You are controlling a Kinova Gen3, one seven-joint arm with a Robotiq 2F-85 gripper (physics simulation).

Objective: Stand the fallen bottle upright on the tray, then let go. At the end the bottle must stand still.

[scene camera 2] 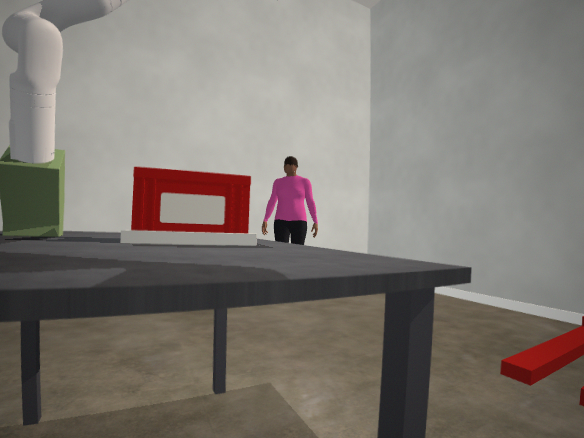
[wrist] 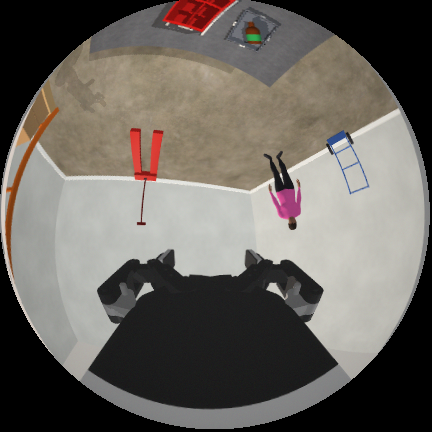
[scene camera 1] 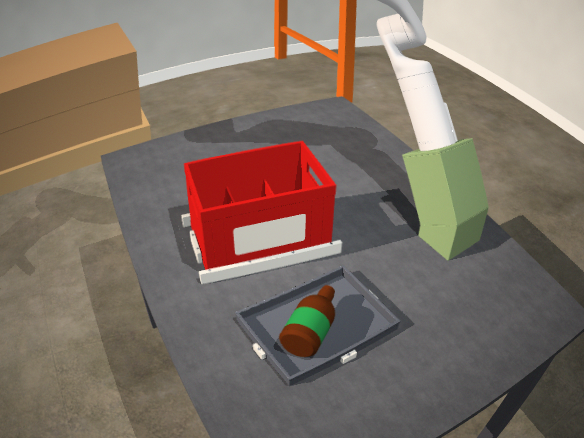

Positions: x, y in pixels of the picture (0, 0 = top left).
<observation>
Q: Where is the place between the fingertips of my gripper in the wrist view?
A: At 209, 257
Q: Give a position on a red crate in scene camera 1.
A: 247, 205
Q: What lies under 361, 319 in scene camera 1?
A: A grey tray.
</observation>
